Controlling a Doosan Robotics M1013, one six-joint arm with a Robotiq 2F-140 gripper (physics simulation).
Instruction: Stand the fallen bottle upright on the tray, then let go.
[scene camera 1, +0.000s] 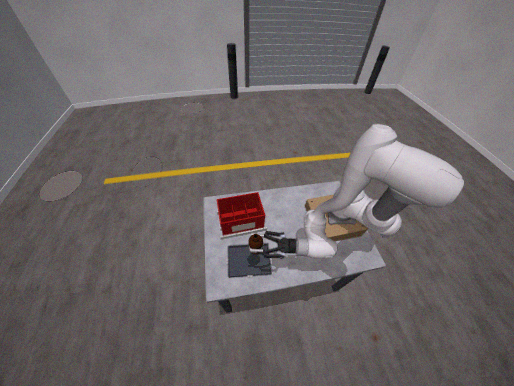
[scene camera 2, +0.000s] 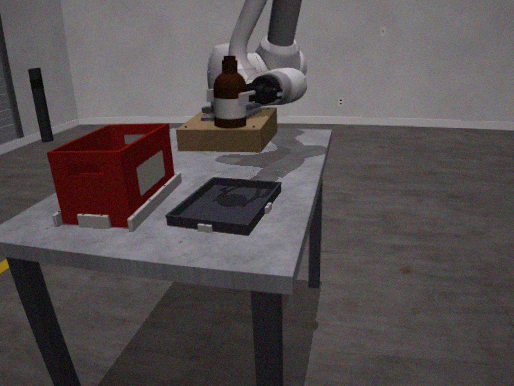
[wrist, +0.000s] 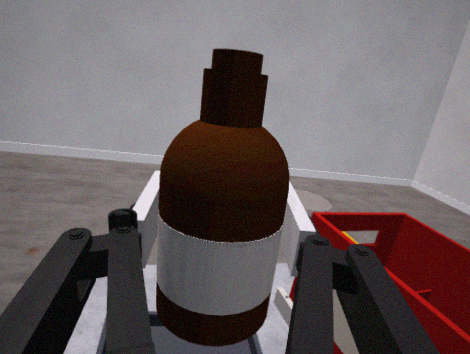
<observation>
I see my gripper (scene camera 2: 223, 97) and a brown bottle (scene camera 2: 227, 114).
The brown bottle is seen too in the wrist view (wrist: 224, 180). My gripper is seen too in the wrist view (wrist: 221, 194).
</observation>
